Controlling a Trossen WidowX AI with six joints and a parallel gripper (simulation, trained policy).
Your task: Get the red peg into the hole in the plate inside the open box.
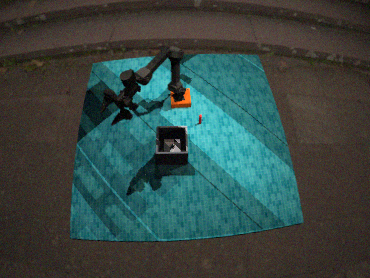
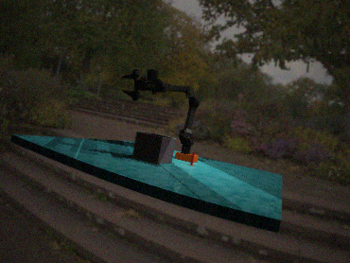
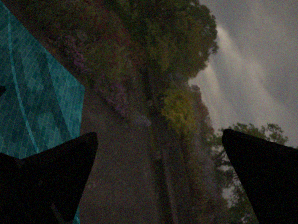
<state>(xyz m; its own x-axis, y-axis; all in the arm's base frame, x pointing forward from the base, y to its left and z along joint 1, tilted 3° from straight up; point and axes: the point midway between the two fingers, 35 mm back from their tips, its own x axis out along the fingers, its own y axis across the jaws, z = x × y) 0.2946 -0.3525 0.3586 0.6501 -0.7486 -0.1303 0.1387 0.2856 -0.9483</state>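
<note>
Now: gripper tip 11 cm past the red peg, 48 cm to the right of it and 35 cm above it. Round my gripper tip: grey plate: 3 cm ahead, 28 cm to the left, 34 cm below.
</note>
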